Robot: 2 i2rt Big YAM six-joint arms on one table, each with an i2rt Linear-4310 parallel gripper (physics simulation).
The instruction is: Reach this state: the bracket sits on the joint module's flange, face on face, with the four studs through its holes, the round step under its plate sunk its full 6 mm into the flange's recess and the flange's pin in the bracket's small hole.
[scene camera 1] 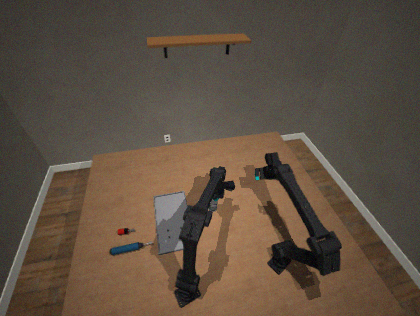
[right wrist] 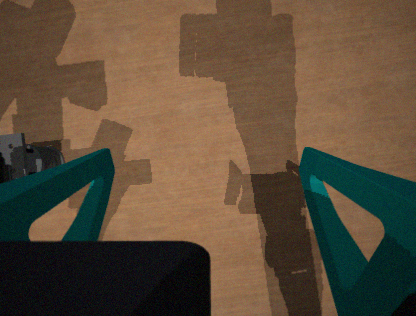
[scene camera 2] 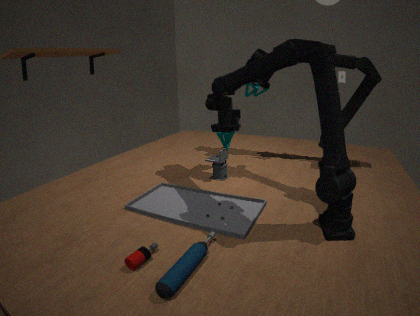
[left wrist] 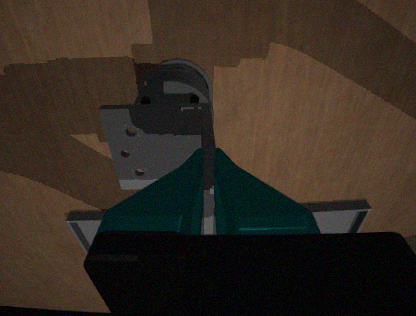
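Observation:
The grey joint module stands upright on the table, also in the left wrist view. The grey L-shaped bracket is over the module's top, with its flat plate level and sticking out to one side. I cannot tell whether the plate rests on the flange. My left gripper points straight down and is shut on the bracket's thin upright wall. My right gripper is open and empty, held high above bare table.
A flat grey tray holding a few small dark fasteners lies in front of the module. A blue-handled tool and a short red tool lie near the tray's end. A wall shelf hangs far behind.

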